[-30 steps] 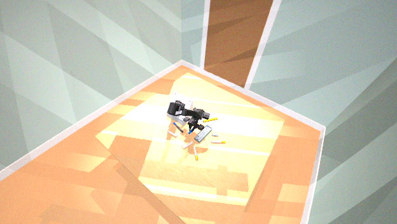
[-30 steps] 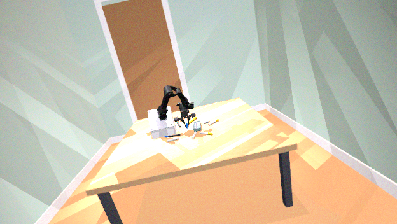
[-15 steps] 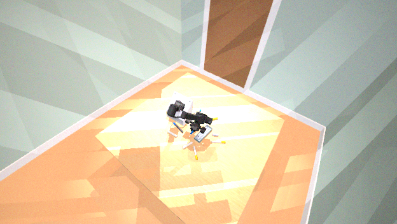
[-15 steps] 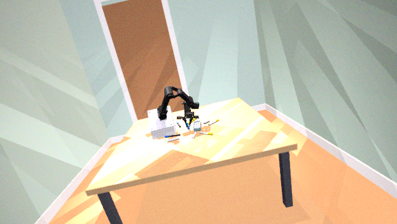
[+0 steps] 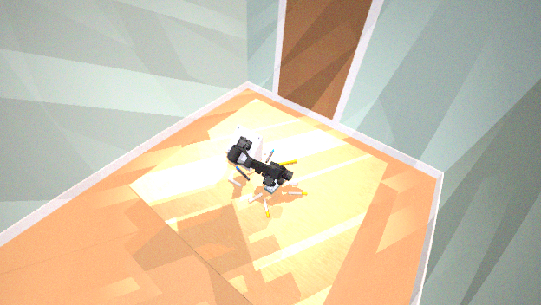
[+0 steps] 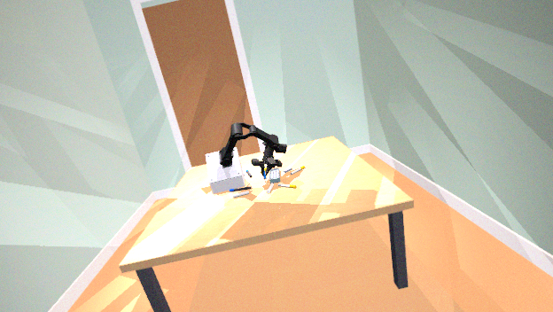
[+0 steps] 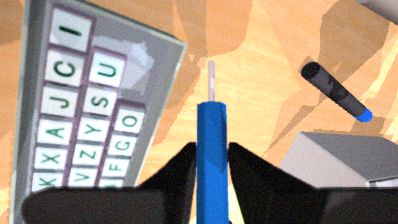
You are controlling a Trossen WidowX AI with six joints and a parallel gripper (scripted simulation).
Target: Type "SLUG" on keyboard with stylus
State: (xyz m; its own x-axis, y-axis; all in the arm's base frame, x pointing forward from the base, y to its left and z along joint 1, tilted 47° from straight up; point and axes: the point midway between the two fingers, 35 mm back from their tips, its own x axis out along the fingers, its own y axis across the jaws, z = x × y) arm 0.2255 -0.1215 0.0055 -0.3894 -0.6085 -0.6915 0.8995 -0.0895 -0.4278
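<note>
The L key is 12 cm to the left of my gripper tip, 9 cm ahead of it and 3 cm below it. Also, from my gripper tip: blue stylus (1 cm to the right, 1 cm below); then yellow pen (22 cm to the left, 4 cm ahead, 3 cm below); then flat grey block (16 cm ahead, 9 cm to the left, 4 cm below).
</note>
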